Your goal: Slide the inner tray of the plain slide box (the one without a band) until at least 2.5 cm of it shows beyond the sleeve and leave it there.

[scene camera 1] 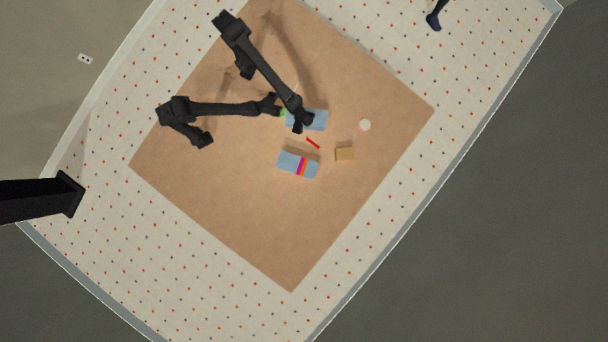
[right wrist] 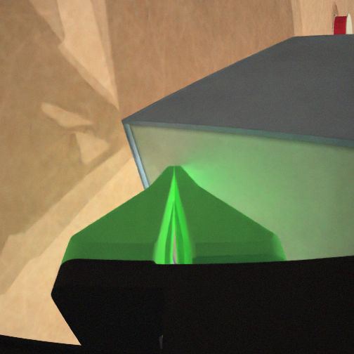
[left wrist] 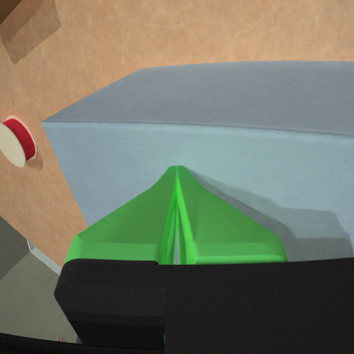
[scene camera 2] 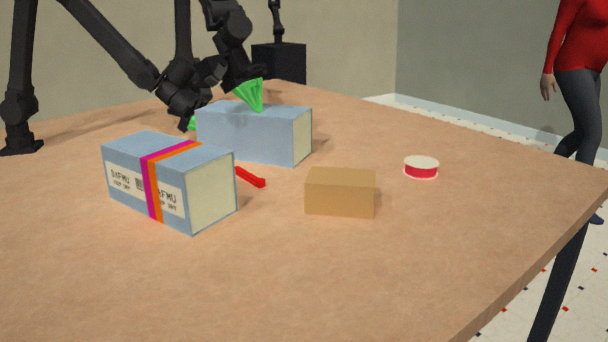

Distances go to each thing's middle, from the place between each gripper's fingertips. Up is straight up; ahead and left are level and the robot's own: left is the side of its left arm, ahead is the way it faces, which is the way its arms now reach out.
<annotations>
I see my right gripper 13 cm short of the slide box (scene camera 2: 266,138), 3 cm to the right of it and 3 cm below it. From my right hand the other things lie so: red-and-white round tin (scene camera 2: 421,167): 48 cm ahead, 23 cm to the left, 1 cm below; then tan block (scene camera 2: 328,191): 47 cm ahead, 2 cm to the right.
My left hand is 50 mm past the slide box, 10 mm to the right of it and 60 mm above it. Round my left hand: red-and-white round tin (300 mm ahead, 210 mm to the left, 100 mm below); then tan block (290 mm ahead, 40 mm to the right, 90 mm below).
</annotations>
